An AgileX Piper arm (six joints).
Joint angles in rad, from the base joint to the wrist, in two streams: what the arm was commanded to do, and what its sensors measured. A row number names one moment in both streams.
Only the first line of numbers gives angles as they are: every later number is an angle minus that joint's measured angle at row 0.
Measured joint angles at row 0: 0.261, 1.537, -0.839, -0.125, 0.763, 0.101
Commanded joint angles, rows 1 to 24: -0.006, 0.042, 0.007, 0.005, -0.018, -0.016; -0.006, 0.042, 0.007, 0.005, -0.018, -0.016; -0.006, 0.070, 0.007, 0.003, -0.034, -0.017; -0.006, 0.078, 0.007, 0.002, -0.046, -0.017; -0.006, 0.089, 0.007, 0.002, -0.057, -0.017; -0.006, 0.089, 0.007, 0.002, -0.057, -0.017; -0.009, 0.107, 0.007, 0.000, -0.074, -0.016; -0.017, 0.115, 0.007, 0.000, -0.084, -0.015; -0.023, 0.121, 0.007, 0.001, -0.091, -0.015; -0.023, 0.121, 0.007, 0.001, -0.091, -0.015; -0.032, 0.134, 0.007, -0.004, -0.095, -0.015; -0.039, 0.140, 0.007, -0.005, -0.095, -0.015; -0.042, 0.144, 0.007, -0.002, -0.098, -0.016; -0.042, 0.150, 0.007, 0.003, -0.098, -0.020; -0.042, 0.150, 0.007, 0.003, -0.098, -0.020; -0.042, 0.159, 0.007, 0.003, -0.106, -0.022; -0.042, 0.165, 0.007, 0.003, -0.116, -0.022; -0.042, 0.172, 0.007, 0.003, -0.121, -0.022; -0.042, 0.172, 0.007, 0.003, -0.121, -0.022; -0.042, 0.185, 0.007, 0.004, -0.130, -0.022; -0.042, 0.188, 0.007, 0.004, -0.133, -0.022; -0.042, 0.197, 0.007, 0.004, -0.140, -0.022; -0.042, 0.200, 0.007, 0.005, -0.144, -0.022; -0.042, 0.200, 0.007, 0.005, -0.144, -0.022
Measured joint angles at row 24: -0.040, 0.191, 0.003, 0.000, -0.131, -0.010
